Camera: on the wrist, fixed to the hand. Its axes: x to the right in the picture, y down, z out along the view.
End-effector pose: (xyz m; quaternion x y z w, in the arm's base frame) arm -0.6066 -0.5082 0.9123 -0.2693 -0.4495 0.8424 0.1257
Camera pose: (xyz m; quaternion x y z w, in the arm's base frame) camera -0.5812 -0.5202 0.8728 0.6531 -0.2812 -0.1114 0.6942
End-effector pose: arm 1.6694 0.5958 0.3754 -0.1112 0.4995 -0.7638 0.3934
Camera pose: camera 1.6842 0.6135 0.3328 0.6704 0.2178 0.3020 0.6419
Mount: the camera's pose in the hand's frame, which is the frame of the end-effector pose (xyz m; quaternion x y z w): -0.0129 0.0401 -0.0239 0.0179 0.2435 0.9681 0.0561
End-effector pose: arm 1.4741 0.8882 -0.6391 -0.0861 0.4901 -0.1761 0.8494
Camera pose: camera 1.4562 0.9308 -0.6536 0.5277 0.3145 0.7827 0.1003
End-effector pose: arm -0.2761 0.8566 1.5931 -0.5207 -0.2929 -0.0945 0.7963
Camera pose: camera -0.2595 0.8511 1.5479 -0.2755 0.6799 0.6441 0.2168
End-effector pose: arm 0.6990 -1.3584 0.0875 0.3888 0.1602 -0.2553 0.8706
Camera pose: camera 0.7093 -1.3134 0.1021 0.2547 -0.1600 0.9203 0.2500
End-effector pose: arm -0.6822 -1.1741 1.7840 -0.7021 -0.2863 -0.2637 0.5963
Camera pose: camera -0.6631 -1.2039 1.7509 -0.2417 0.8041 0.3966 0.3710
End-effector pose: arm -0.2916 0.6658 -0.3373 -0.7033 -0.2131 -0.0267 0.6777
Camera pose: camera -0.2838 0.6397 -0.3774 -0.2271 0.8334 0.4871 0.1283
